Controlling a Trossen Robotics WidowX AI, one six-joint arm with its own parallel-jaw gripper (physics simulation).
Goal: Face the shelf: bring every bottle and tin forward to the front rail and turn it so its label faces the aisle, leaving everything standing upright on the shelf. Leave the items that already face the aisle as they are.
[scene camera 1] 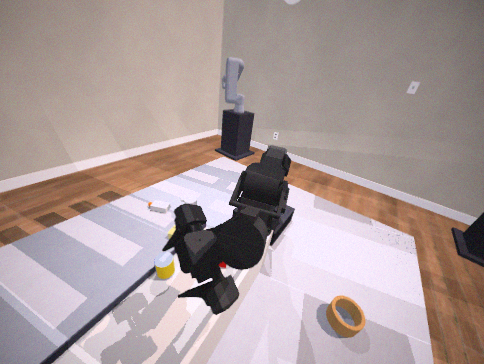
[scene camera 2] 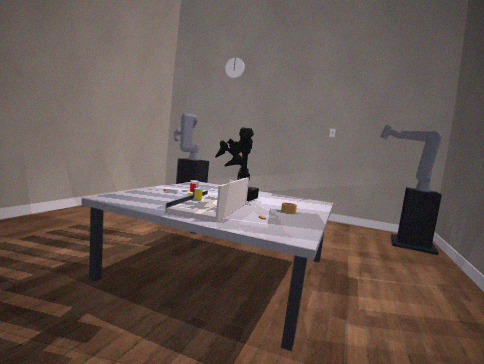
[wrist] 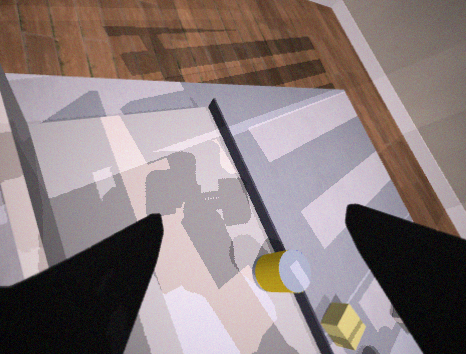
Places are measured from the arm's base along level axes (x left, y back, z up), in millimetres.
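Where they show: gripper, fingertip midpoint: [scene camera 1: 171, 272] [scene camera 2: 219, 161] [wrist: 253, 217].
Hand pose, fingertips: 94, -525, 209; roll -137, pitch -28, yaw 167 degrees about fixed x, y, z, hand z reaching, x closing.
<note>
Each offset is from my fingertips to the centre of the thing, as dx, dy, dz. "pt": to the spot under its first point. Level surfaces: height alone.
A yellow tin @[-169, +57, -222] [scene camera 1: 165, 268] [scene camera 2: 198, 194] [wrist: 270, 272] with a pale top stands upright on the shelf deck @[dz -257] [scene camera 2: 192, 212] [wrist: 85, 150], close against the dark front rail @[pt -165, -131, -243] [scene camera 1: 100, 316] [scene camera 2: 180, 201] [wrist: 248, 187]. Which way its label faces is unclear. A red item [scene camera 1: 222, 265] [scene camera 2: 193, 187] with a pale top stands upright farther along in the second scene view; the arm mostly hides it in the first. My gripper [scene camera 1: 173, 272] [scene camera 2: 221, 161] [wrist: 253, 217] is open and empty, above the shelf. The yellow tin shows beyond and between its fingers in the wrist view.
A pale back panel [scene camera 2: 233, 200] borders the shelf. Beyond the rail lie a yellow block @[-297, +179, -264] [scene camera 1: 171, 232] [wrist: 342, 324] and a white object @[-513, +214, -269] [scene camera 1: 160, 206] [scene camera 2: 172, 191] with an orange end. An orange ring @[+329, +356, -257] [scene camera 1: 338, 326] [scene camera 2: 289, 209] and small orange piece @[+268, +58, -279] [scene camera 2: 262, 217] lie behind the panel.
</note>
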